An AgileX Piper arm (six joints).
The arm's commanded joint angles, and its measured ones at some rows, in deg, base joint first. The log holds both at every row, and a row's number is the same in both.
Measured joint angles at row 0:
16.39 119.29 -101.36 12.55 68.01 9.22
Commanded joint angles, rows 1 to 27:
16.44 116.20 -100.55 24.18 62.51 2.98
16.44 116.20 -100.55 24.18 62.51 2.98
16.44 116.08 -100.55 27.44 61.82 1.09
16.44 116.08 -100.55 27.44 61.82 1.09
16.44 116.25 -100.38 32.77 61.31 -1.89
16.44 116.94 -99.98 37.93 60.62 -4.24
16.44 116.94 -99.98 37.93 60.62 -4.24
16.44 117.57 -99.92 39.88 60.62 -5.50
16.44 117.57 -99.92 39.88 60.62 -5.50
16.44 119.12 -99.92 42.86 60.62 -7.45
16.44 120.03 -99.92 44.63 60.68 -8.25
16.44 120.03 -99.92 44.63 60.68 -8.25
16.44 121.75 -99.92 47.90 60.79 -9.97
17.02 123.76 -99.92 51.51 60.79 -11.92
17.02 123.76 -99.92 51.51 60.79 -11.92
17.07 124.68 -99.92 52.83 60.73 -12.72
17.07 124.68 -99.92 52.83 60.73 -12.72
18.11 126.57 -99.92 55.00 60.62 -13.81
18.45 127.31 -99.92 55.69 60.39 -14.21
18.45 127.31 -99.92 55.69 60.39 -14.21
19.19 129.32 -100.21 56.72 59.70 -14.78
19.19 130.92 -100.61 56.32 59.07 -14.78
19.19 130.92 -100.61 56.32 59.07 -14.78
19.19 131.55 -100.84 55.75 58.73 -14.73
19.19 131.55 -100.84 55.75 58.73 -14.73
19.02 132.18 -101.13 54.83 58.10 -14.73
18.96 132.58 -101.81 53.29 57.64 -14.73
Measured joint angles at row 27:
19.25 132.18 -100.61 54.83 58.96 -13.98
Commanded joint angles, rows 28 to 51:
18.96 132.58 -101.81 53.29 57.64 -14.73
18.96 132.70 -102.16 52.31 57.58 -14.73
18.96 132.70 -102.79 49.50 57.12 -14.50
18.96 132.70 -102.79 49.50 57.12 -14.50
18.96 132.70 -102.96 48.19 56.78 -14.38
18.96 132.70 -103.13 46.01 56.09 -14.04
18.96 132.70 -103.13 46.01 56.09 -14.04
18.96 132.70 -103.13 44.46 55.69 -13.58
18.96 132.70 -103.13 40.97 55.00 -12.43
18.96 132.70 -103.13 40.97 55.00 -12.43
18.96 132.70 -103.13 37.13 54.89 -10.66
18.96 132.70 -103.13 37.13 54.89 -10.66
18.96 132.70 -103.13 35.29 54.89 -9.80
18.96 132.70 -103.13 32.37 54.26 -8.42
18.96 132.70 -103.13 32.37 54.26 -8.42
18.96 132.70 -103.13 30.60 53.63 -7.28
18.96 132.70 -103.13 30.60 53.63 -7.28
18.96 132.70 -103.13 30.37 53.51 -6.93
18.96 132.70 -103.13 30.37 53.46 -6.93
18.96 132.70 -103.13 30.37 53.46 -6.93
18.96 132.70 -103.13 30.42 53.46 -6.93
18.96 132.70 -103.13 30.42 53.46 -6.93
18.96 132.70 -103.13 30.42 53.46 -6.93
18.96 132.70 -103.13 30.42 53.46 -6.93
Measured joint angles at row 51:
19.14 132.75 -102.85 31.00 54.03 -6.99
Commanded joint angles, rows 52 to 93:
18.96 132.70 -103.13 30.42 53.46 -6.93
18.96 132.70 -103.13 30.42 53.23 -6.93
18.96 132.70 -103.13 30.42 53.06 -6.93
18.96 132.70 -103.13 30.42 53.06 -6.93
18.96 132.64 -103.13 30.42 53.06 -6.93
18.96 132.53 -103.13 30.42 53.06 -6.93
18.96 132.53 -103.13 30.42 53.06 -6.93
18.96 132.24 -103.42 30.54 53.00 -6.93
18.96 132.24 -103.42 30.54 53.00 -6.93
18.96 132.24 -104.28 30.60 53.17 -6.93
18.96 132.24 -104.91 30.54 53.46 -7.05
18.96 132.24 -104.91 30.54 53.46 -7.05
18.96 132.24 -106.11 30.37 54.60 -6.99
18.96 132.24 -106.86 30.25 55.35 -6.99
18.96 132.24 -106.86 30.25 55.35 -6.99
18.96 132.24 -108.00 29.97 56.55 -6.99
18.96 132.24 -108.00 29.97 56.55 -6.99
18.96 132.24 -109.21 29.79 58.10 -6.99
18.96 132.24 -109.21 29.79 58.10 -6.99
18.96 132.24 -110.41 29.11 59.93 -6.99
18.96 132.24 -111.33 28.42 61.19 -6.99
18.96 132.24 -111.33 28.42 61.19 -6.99
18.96 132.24 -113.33 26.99 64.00 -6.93
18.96 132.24 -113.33 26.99 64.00 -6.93
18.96 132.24 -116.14 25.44 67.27 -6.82
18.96 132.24 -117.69 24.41 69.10 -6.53
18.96 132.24 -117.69 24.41 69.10 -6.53
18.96 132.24 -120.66 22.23 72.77 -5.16
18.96 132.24 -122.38 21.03 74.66 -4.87
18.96 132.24 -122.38 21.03 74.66 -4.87
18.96 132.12 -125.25 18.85 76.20 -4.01
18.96 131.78 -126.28 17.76 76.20 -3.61
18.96 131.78 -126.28 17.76 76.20 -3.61
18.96 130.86 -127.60 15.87 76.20 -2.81
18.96 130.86 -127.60 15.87 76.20 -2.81
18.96 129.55 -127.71 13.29 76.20 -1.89
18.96 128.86 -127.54 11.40 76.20 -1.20
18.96 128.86 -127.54 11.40 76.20 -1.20
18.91 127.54 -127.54 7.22 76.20 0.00
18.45 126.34 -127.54 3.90 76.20 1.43
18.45 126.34 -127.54 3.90 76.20 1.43
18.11 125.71 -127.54 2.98 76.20 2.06
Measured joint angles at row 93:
18.96 127.77 -127.25 7.16 69.73 0.00
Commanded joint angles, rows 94 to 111:
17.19 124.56 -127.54 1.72 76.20 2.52
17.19 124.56 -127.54 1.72 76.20 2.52
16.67 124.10 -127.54 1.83 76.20 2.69
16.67 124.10 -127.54 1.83 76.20 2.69
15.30 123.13 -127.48 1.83 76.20 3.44
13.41 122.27 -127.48 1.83 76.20 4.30
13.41 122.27 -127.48 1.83 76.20 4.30
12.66 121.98 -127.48 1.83 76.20 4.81
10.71 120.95 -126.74 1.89 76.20 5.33
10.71 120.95 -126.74 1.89 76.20 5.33
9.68 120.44 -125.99 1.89 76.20 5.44
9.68 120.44 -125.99 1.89 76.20 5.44
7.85 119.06 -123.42 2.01 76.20 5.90
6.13 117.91 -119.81 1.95 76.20 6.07
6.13 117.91 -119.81 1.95 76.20 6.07
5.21 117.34 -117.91 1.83 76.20 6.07
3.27 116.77 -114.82 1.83 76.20 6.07
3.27 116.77 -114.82 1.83 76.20 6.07
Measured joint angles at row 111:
5.33 117.80 -118.77 2.41 69.79 5.56
